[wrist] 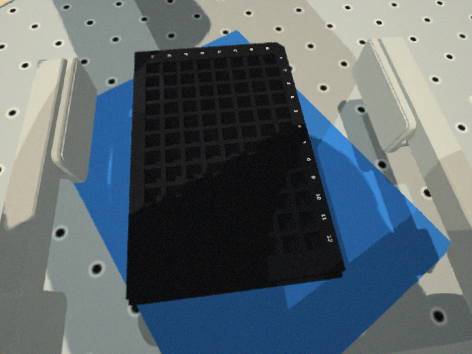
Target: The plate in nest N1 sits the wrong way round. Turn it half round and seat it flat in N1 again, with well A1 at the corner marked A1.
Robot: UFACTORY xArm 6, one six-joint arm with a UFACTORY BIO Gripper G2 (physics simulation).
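The black plate (pixel 215 165) lies on a blue square (pixel 200 327), turned at an angle to it. Its long side runs down the wrist view. Small white letters run along its far short edge and the numbers 1 to 12 down its right edge. The cut corner beside number 1 and the A end of the letters is at the far right. My gripper (pixel 232 107) is open, with one finger on each side of the plate and a gap on both sides. A dark shadow hides most wells in the near half. Nest N1 and its A1 mark cannot be made out.
A light grey deck (pixel 280 22) with rows of small dark holes surrounds the blue square. Shadows of the arm and gripper fall across the deck, the blue square and the plate. A small tan edge shows in the far left corner.
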